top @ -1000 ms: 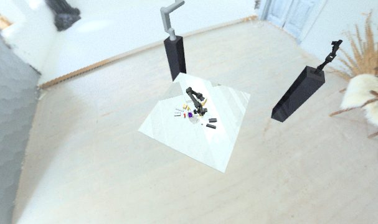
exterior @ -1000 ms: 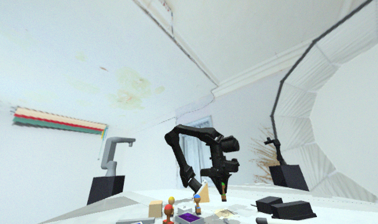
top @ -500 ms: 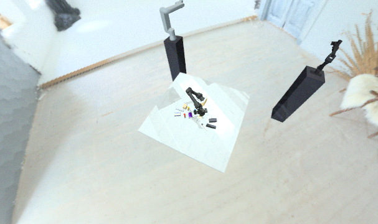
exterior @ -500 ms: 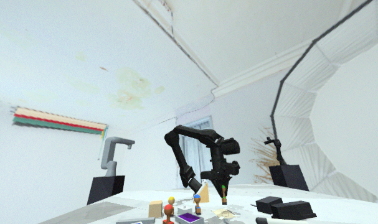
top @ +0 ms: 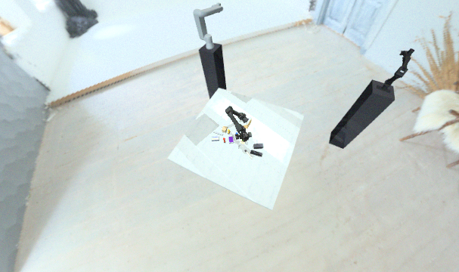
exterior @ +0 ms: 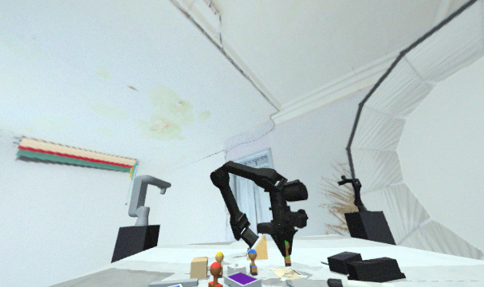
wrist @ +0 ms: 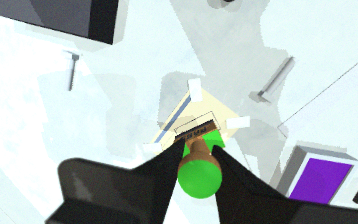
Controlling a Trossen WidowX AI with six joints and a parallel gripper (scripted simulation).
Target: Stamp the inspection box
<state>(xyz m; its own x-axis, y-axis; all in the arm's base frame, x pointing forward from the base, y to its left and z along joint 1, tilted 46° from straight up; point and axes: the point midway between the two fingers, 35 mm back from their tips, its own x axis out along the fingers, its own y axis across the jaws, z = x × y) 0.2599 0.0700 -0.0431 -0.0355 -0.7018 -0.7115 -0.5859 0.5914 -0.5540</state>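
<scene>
Right now my gripper tip is 5 cm above the cream card, 1 cm to the left of it and 1 cm past it. Round my gripper tip: blue-knobbed stamp 11 cm to the right, 4 cm behind, 3 cm below; then green-knobbed stamp right at my gripper tip; then purple ink pad 15 cm to the right, 5 cm ahead, 4 cm below.
</scene>
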